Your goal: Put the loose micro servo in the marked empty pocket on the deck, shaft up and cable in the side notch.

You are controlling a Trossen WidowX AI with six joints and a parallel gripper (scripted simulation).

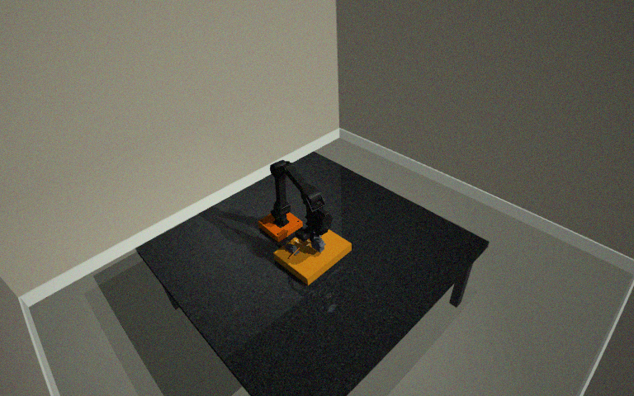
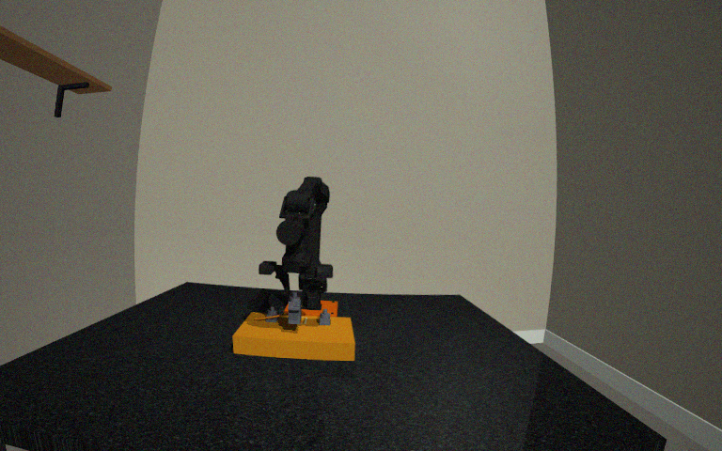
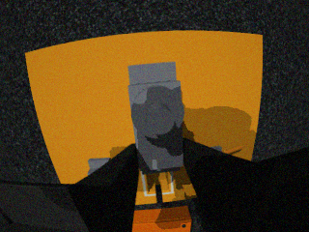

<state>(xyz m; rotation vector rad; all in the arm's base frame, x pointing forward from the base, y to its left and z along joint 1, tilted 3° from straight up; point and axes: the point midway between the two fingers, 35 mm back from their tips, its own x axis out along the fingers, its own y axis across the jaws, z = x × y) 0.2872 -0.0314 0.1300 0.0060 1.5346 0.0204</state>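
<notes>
Right now the orange robot deck is 10 cm below my gripper tip and 2 cm ahead of it.
</notes>
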